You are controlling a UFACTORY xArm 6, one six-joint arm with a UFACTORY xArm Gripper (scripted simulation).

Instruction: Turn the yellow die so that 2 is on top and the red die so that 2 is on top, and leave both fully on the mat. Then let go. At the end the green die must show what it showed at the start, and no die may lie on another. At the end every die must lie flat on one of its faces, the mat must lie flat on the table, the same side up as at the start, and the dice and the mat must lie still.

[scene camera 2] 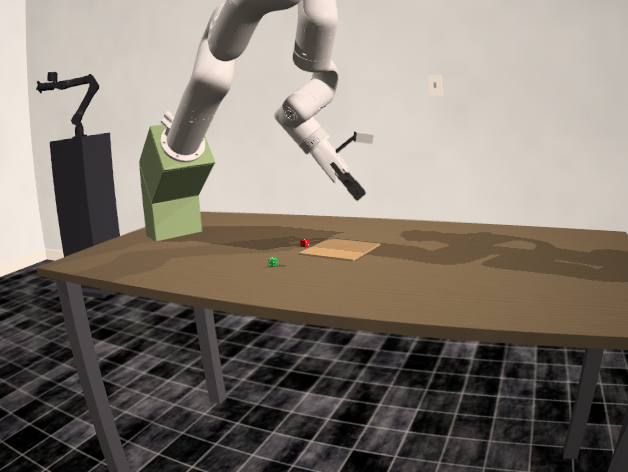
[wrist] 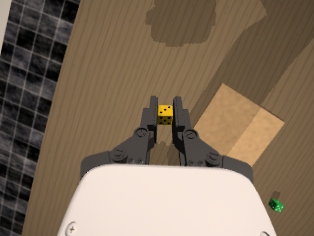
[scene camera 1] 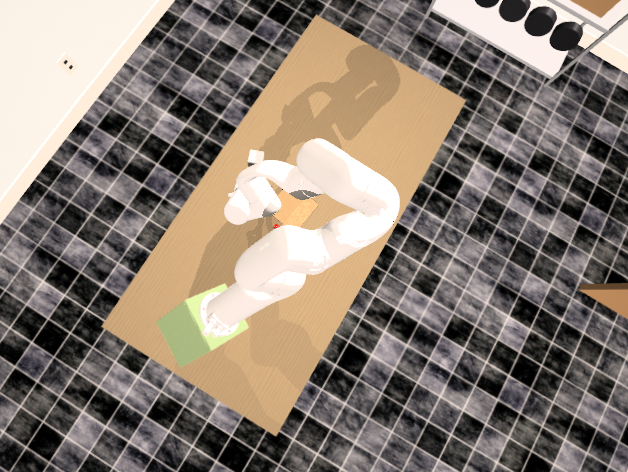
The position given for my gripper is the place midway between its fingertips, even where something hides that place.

In view: my gripper (scene camera 2: 361, 196) and a mat (scene camera 2: 348, 250).
The mat also shows in the wrist view (wrist: 233, 125) and in scene camera 1 (scene camera 1: 293, 211). My gripper also shows in the wrist view (wrist: 165, 106).
